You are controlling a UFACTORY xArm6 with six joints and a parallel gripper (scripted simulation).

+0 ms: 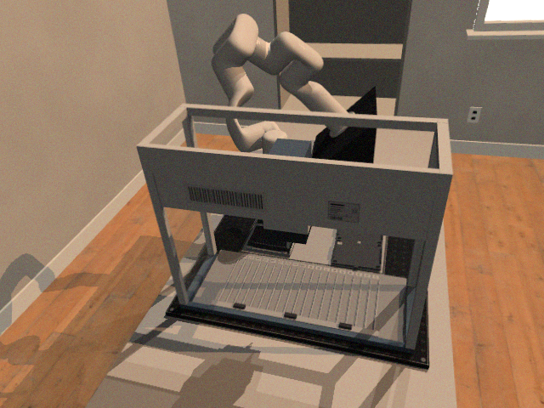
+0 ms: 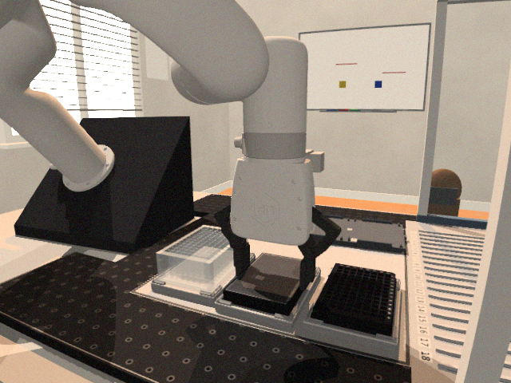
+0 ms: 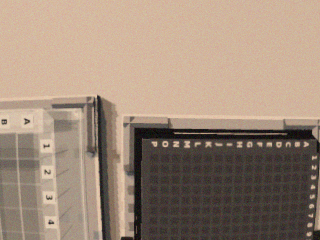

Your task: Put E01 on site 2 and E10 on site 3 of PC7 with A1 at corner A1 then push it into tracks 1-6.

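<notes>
Now: the nest S2 2 cm below my hand. The rest, counted from my hand: E10 (1 cm below); then 96-well plate E01 (11 cm ahead, 1 cm to the right, 1 cm below); then clear deep-well block E07 (10 cm behind, 2 cm to the left).
</notes>
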